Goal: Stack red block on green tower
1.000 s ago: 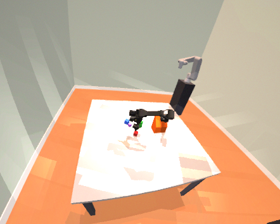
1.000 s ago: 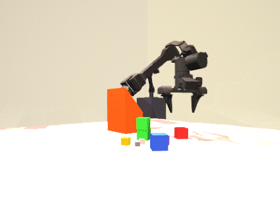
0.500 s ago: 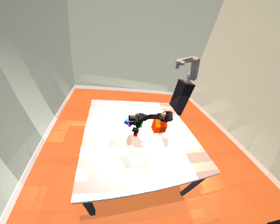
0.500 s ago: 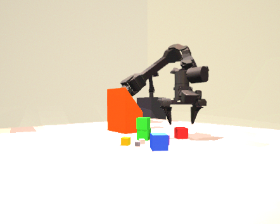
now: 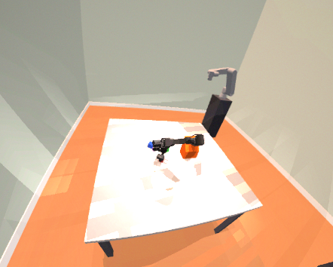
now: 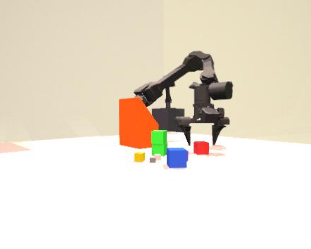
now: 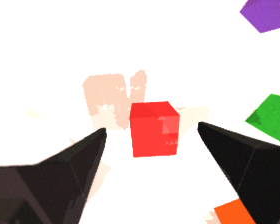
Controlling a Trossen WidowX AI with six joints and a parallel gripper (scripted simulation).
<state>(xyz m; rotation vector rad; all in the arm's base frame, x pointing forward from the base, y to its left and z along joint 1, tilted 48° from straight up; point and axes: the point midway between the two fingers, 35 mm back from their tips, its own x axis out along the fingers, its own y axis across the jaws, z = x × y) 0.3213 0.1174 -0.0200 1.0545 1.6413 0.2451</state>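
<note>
My gripper tip is 10 mm above the red block. The rest, counted from my gripper tip: purple cube: 140 mm to the right, 30 mm ahead, 10 mm below; then blue cube: 200 mm to the right, 60 mm ahead, 10 mm below; then tiny grey cube: 220 mm to the right, 20 mm below, 10 mm behind.
</note>
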